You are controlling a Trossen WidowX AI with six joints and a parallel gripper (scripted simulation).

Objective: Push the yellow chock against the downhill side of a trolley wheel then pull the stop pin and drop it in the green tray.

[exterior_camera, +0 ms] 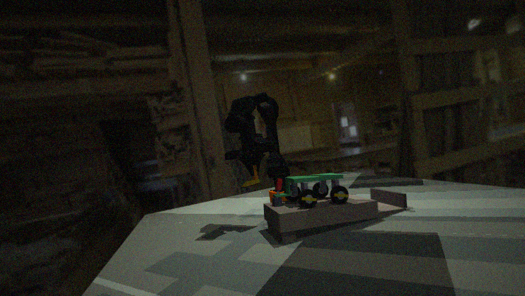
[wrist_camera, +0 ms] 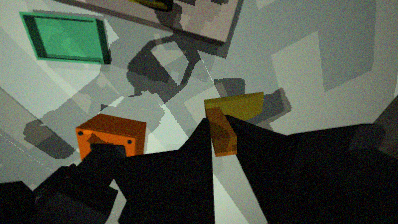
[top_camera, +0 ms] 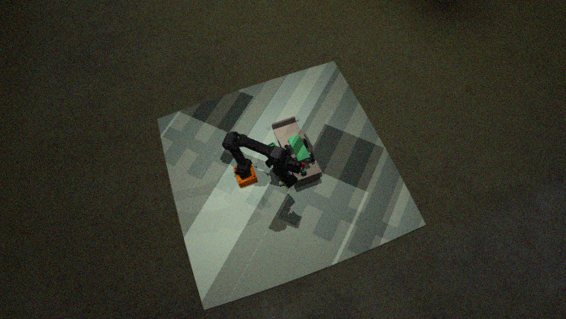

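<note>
Right now my gripper tip is 17 cm short of the trolley, 12 cm to the right of it and 6 cm above it. From my gripper tip the other things lie so: yellow chock 2 cm to the right, 1 cm below, 1 cm ahead; ramp 17 cm ahead, 13 cm to the left, 13 cm below; red-headed stop pin 13 cm ahead, 4 cm below, 1 cm to the left.
</note>
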